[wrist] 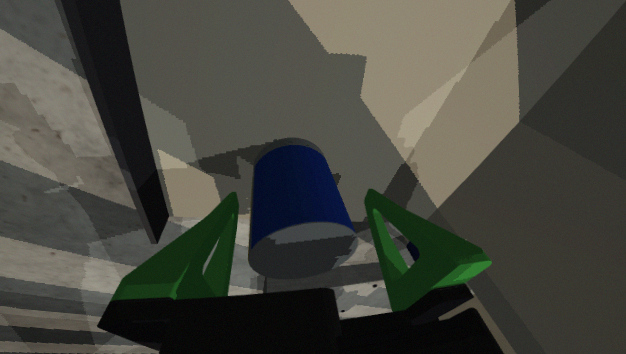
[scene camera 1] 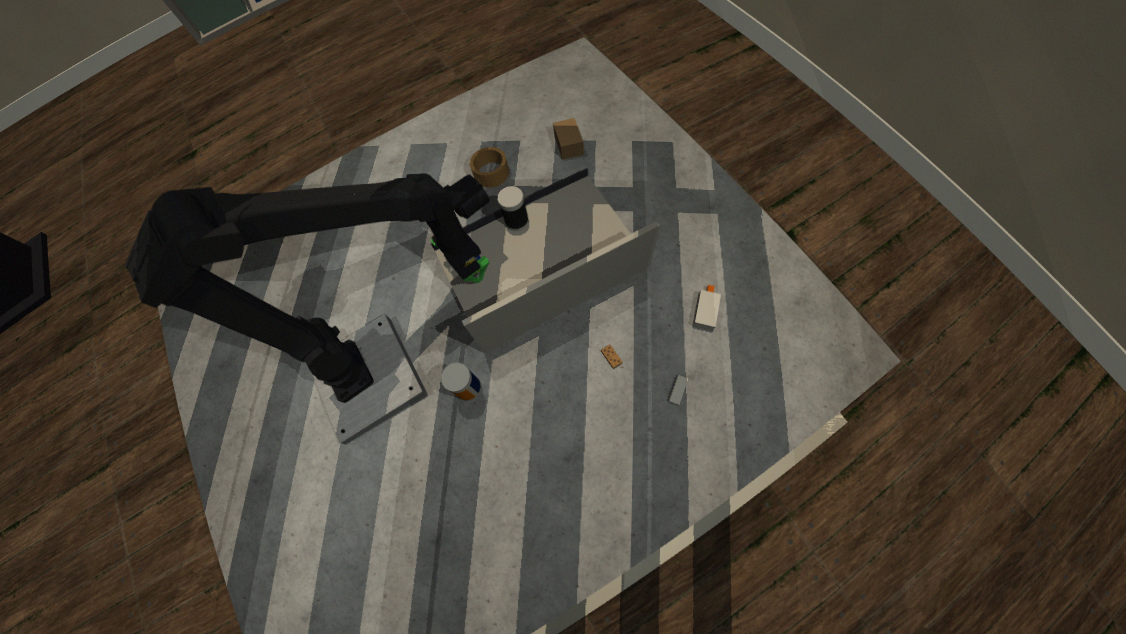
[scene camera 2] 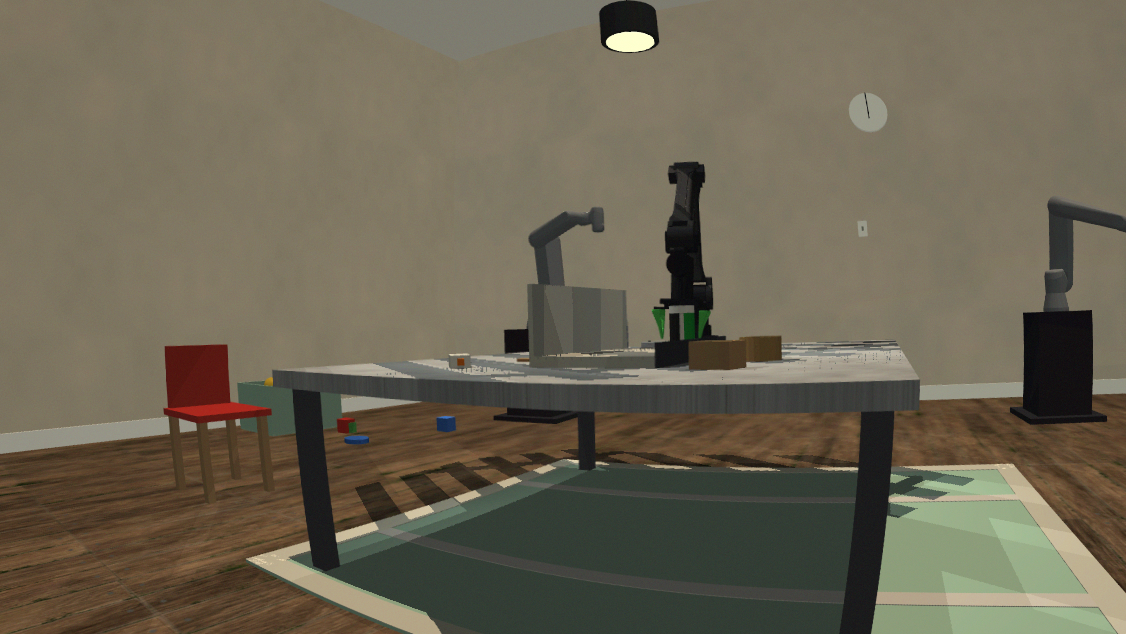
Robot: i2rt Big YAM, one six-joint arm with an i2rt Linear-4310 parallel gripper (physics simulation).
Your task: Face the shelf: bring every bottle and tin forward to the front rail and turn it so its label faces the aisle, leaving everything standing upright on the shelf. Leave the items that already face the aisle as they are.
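Places are measured from the arm's base along level axes (x ahead, y right, z down), in millimetres.
Pixels of known places: gripper, between the fingertips: (wrist: 305, 196) (scene camera 1: 468, 267); arm's base, origin of its link: (scene camera 1: 348, 371).
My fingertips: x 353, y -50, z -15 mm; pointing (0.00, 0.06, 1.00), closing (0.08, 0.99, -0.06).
For each thing: its middle in the pictures, then the offset to it from my fingertips.
- tin, middle of its body: (wrist: 296, 203) dz -15, dx +8, dy -9 mm
- dark jar with a white lid, middle of its body: (scene camera 2: 682, 328) (scene camera 1: 513, 209) dz -29, dx +162, dy -52 mm
- brown ring, middle of its body: (scene camera 2: 760, 348) (scene camera 1: 489, 167) dz +19, dx +194, dy -241 mm
- brown box, middle of its body: (scene camera 2: 717, 354) (scene camera 1: 568, 138) dz +19, dx +414, dy -193 mm
- white box, middle of its body: (scene camera 2: 459, 361) (scene camera 1: 707, 306) dz +30, dx +387, dy +387 mm
- orange block, middle of its body: (scene camera 1: 611, 356) dz +40, dx +147, dy +352 mm
- grey block, middle of its body: (scene camera 1: 678, 390) dz +38, dx +216, dy +494 mm
My gripper (scene camera 1: 456, 258) (scene camera 2: 679, 335) (wrist: 305, 196) is open, pointing down at the shelf's near-left end. Its green fingers stand on either side of a tin (wrist: 299, 200) with a blue side and grey lid; it is upright, with a gap to each finger in the wrist view, and the arm hides it in scene camera 1. A dark jar with a white lid (scene camera 1: 513, 212) stands by the black front rail (scene camera 1: 555, 186) (scene camera 2: 669, 353) (wrist: 110, 100); its side towards scene camera 2 shows black and green. A white-lidded tin with orange and blue (scene camera 1: 460, 381) stands off the shelf, near the arm's base.
The shelf's tall grey back panel (scene camera 1: 563, 292) (scene camera 2: 575, 321) (wrist: 560, 210) rises opposite the rail. A brown ring (scene camera 1: 490, 180) and a brown box (scene camera 1: 568, 140) (scene camera 2: 717, 355) are beyond the rail. A white box (scene camera 1: 707, 309), an orange block (scene camera 1: 611, 355) and a grey block (scene camera 1: 677, 389) lie behind the panel.
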